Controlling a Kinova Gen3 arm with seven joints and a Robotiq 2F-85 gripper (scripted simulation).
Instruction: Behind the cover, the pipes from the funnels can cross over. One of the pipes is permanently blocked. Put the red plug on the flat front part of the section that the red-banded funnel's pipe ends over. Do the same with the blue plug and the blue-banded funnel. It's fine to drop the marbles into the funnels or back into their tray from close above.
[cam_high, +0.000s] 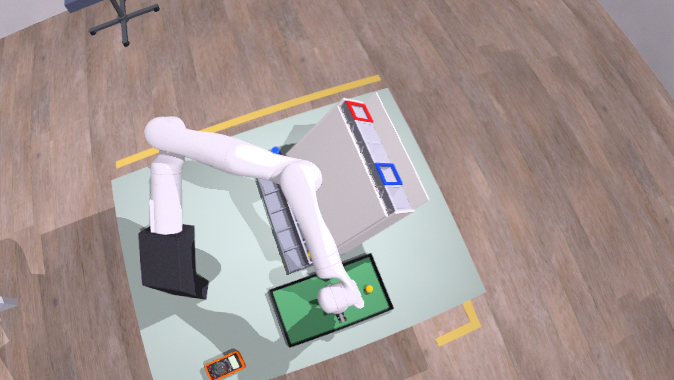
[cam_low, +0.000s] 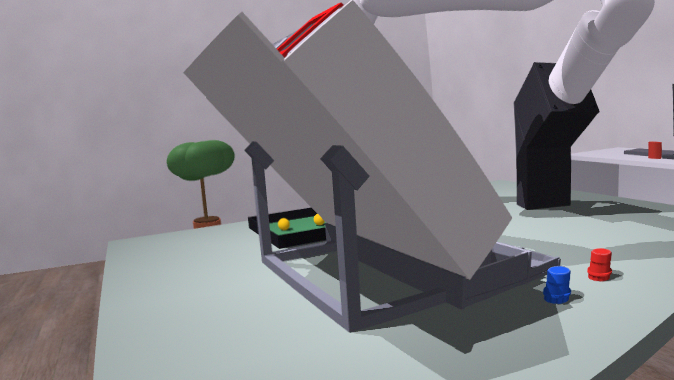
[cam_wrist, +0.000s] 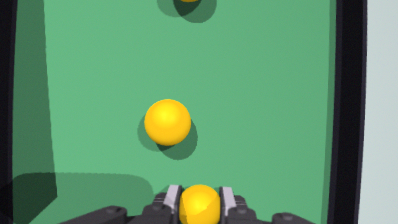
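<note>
Now: hand 20 mm to the right of the green tray, 20 mm above it and 10 mm past it. From my hand the other things lie so: slanted grey cover (370 mm to the left, 180 mm above, 10 mm ahead); then orange multimeter (390 mm behind, 190 mm to the right, 10 mm below).
</note>
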